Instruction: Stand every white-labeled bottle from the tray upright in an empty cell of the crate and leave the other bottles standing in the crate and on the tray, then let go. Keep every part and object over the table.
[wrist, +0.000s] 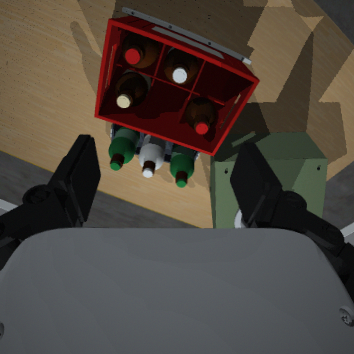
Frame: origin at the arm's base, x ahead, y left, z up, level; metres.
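Seen in the pictures: gripper, fingertip midpoint: (167, 157).
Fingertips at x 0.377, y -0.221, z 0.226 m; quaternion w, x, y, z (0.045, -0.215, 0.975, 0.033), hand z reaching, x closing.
Observation:
Pixels of each thing's top centre, then the offset from my fingertips to it. "pt": a spot on its surface instead.
- red crate at a spot on its surface: (102, 75) pt 0.278 m down, 0.110 m ahead, 0.096 m left
- white cap at its top centre: (179, 75) 0.290 m down, 0.013 m back, 0.030 m left
- cream cap at its top centre: (122, 101) 0.290 m down, 0.059 m ahead, 0.131 m left
- white-labeled bottle at its top centre: (147, 173) 0.293 m down, 0.067 m back, 0.286 m left
- grey metal strip at a spot on its surface: (190, 37) pt 0.423 m down, 0.006 m back, 0.023 m right
The red crate (102, 75) stands on the table at the upper middle. It holds brown bottles: one with a red cap (132, 56), one with a white cap (180, 75), one with a cream cap (124, 100) and one with a red cap (201, 128). The front middle cell and the back right cell look empty. Beside the crate, a white-labeled bottle (151, 156) with a white cap stands between two green bottles (122, 148) (182, 166); the tray under them is mostly hidden. My gripper (167, 157) is open and empty, its fingers apart on either side of this row in the view.
A green box-like block (267, 170) stands right of the bottles, with a pale round part (239, 218) partly behind the right finger. A grey metal strip (190, 37) runs along the crate's far side. The table edge passes below the bottle row.

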